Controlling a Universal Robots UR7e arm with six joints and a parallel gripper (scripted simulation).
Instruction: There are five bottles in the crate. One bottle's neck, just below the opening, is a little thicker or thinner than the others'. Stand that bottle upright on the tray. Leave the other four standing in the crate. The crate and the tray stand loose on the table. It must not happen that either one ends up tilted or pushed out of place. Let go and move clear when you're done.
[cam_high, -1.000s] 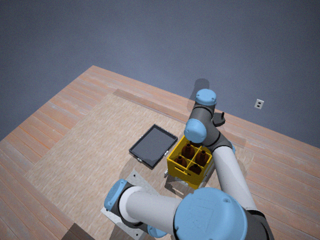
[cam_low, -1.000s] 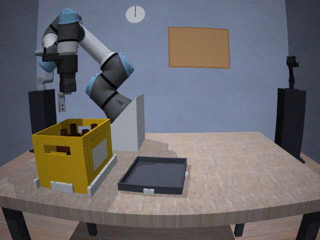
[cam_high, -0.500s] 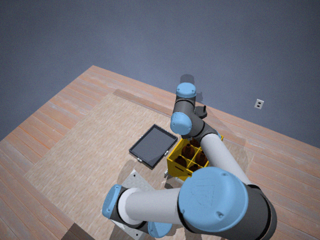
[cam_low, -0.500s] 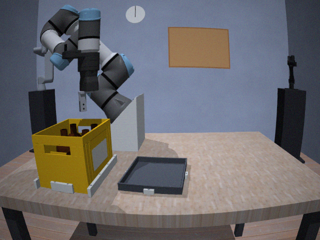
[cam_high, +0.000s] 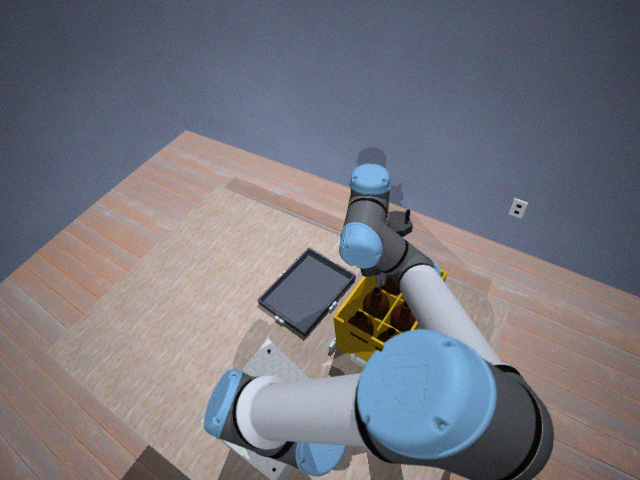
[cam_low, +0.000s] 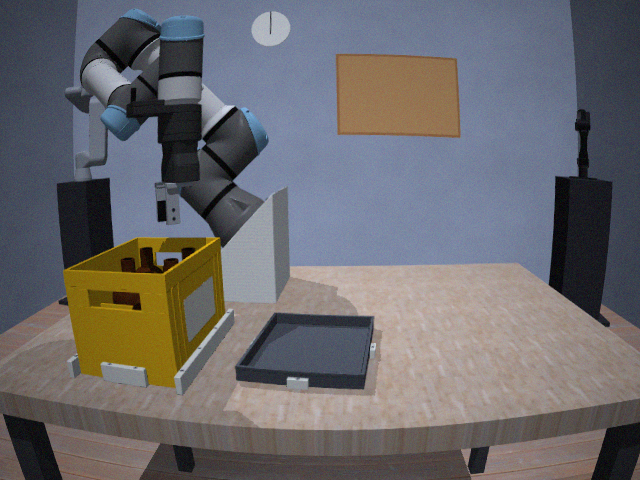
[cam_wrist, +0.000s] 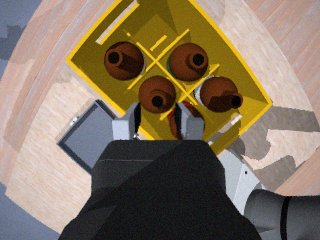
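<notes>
My gripper is now 1 cm short of the yellow crate, 4 cm to the left of it and 16 cm above it. Also, from my hand: dark tray 5 cm behind, 23 cm to the left, 23 cm below; bottle 9 cm ahead, 1 cm to the left, 15 cm below.
</notes>
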